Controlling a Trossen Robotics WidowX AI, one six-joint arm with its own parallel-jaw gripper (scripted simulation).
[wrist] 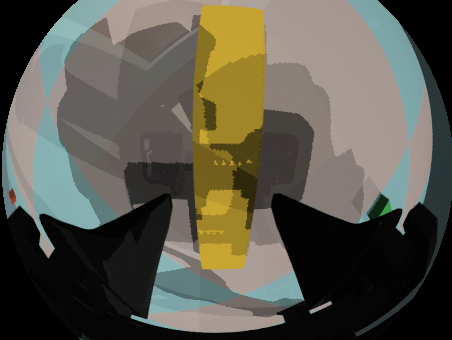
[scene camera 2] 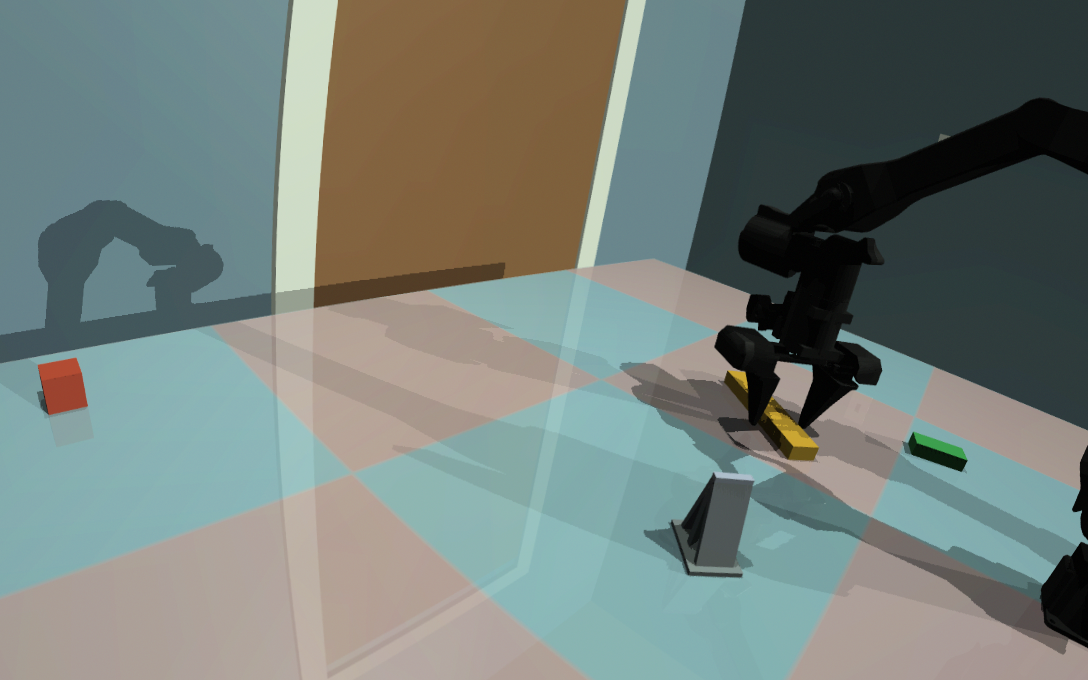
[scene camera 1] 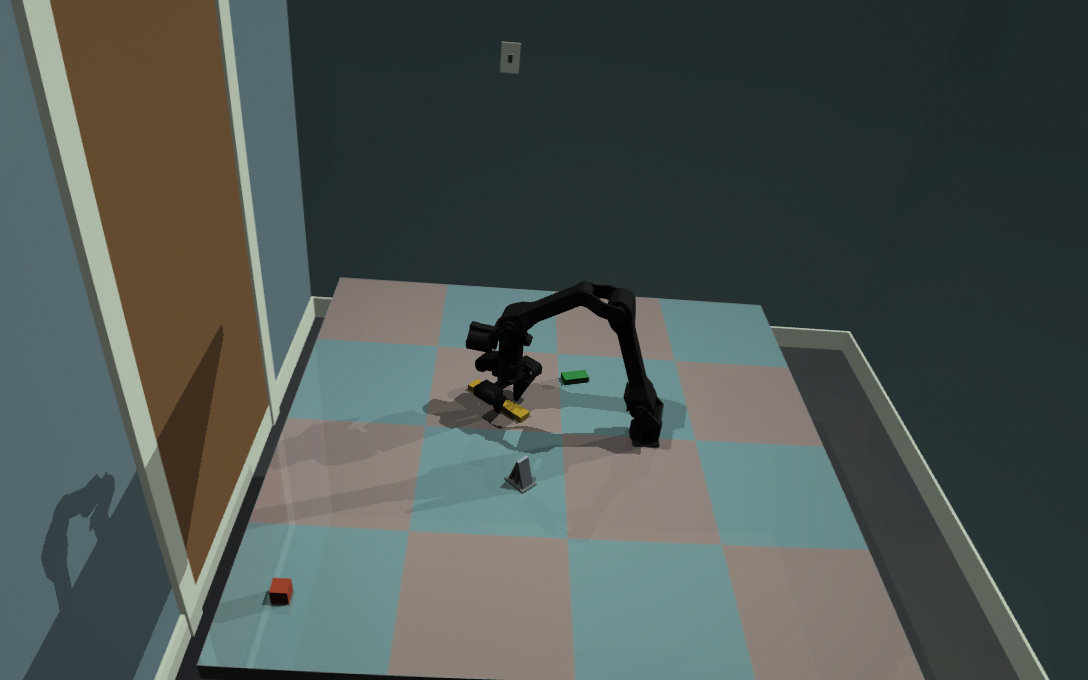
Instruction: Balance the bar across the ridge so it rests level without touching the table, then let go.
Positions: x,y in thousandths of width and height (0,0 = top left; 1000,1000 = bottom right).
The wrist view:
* gripper: 492,593
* yellow bar: 508,251
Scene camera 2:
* gripper: 715,626
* yellow bar: 729,651
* green block: 848,657
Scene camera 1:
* gripper: 466,598
